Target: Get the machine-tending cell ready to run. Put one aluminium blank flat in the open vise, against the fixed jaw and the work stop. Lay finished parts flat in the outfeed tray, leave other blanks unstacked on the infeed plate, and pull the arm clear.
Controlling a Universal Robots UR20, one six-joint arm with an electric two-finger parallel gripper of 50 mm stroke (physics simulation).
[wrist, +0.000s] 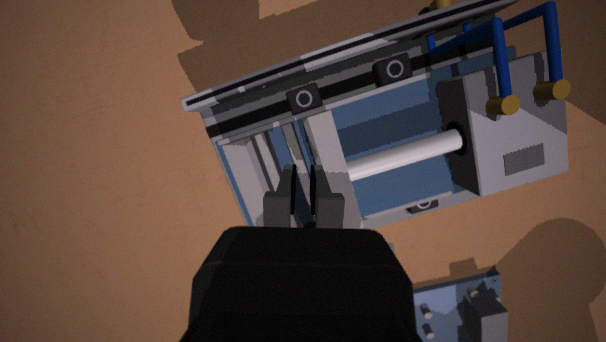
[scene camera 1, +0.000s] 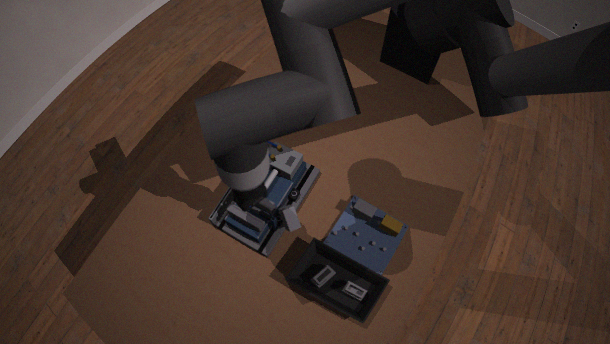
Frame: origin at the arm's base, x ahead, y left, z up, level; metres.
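Seen in the pictures: gripper, fingertip midpoint: (wrist: 303, 179); arm's base at its link origin: (scene camera 1: 423, 26).
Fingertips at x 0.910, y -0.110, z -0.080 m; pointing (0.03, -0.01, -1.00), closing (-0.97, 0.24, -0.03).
Note:
Pixels of each thing's middle, then the offset from my fingertips to it. "spot": a spot on its surface instead.
- vise at the middle of its body: (wrist: 372, 149) (scene camera 1: 264, 191) 0.063 m back, 0.001 m right, 0.051 m down
- grey blank at the middle of its body: (wrist: 484, 320) (scene camera 1: 364, 210) 0.182 m back, 0.252 m left, 0.075 m down
- blue infeed plate at the middle of its body: (wrist: 439, 339) (scene camera 1: 367, 235) 0.132 m back, 0.300 m left, 0.097 m down
- yellow block at the middle of its body: (scene camera 1: 390, 225) 0.184 m back, 0.343 m left, 0.075 m down
- vise's grey housing at a spot on its surface: (wrist: 525, 130) spot: 0.161 m back, 0.002 m right, 0.005 m down
- long rail at the middle of its body: (wrist: 342, 51) 0.054 m back, 0.089 m right, 0.066 m down
The vise (scene camera 1: 281, 190) (wrist: 392, 192) has its moving jaw (wrist: 331, 142) on a white screw. My gripper (wrist: 303, 179) is over the vise's jaw end, its fingers nearly together with no block between them; the wrist hides its fingertips in scene camera 1. A pale grey block, apparently a blank (scene camera 1: 290, 218), is tilted at the vise's side edge; a small grey corner shows beside the gripper body in the wrist view. Another grey blank (scene camera 1: 365, 208) (wrist: 493, 325) is on the blue infeed plate (scene camera 1: 345, 250) (wrist: 447, 300). Two hollow finished parts lie in the black outfeed tray (scene camera 1: 351, 261).
A yellow block (scene camera 1: 391, 225) stands on the infeed plate among small pegs. Blue handles with brass ends (wrist: 502, 65) rise above the vise's grey housing (wrist: 525, 130). A long rail (wrist: 345, 50) runs along the vise's far side. The arm reaches over the vise.

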